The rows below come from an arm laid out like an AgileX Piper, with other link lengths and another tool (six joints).
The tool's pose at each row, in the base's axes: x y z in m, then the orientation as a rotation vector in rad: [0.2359 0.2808 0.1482 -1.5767 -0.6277 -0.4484]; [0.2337 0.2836 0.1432 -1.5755 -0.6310 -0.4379]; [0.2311 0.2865 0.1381 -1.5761 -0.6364 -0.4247]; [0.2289 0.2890 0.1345 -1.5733 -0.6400 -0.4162]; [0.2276 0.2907 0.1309 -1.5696 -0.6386 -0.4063]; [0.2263 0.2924 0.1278 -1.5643 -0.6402 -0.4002]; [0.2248 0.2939 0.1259 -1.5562 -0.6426 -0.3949]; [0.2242 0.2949 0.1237 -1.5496 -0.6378 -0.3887]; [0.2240 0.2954 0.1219 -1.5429 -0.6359 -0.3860]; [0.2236 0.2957 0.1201 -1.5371 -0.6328 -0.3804]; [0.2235 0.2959 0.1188 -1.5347 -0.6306 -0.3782]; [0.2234 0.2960 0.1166 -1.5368 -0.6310 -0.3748]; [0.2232 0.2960 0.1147 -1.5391 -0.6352 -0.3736]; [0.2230 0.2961 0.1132 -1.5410 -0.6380 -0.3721]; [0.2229 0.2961 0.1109 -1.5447 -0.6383 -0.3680]
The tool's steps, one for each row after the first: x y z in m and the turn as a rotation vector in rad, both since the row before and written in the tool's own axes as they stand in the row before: [-0.0045 0.0024 0.0035 0.0048 -0.0076 0.0039]; [-0.0048 0.0023 0.0036 0.0041 -0.0110 0.0044]; [-0.0035 0.0014 0.0031 0.0055 -0.0062 0.0023]; [-0.0030 0.0020 0.0022 0.0067 -0.0036 0.0062]; [-0.0026 0.0016 0.0022 0.0069 -0.0029 0.0017]; [-0.0021 0.0006 0.0019 0.0092 -0.0021 0.0003]; [-0.0016 0.0014 0.0013 0.0081 0.0015 0.0057]; [-0.0012 0.0013 0.0007 0.0070 0.0016 0.0017]; [-0.0013 0.0012 0.0005 0.0072 0.0005 0.0044]; [-0.0008 0.0010 0.0003 0.0029 0.0009 0.0023]; [-0.0014 0.0017 0.0003 -0.0008 -0.0028 0.0021]; [-0.0013 0.0014 0.0002 -0.0017 -0.0040 -0.0016]; [-0.0010 0.0011 0.0002 -0.0012 -0.0032 -0.0006]; [-0.0014 0.0018 0.0002 -0.0021 -0.0036 0.0029]
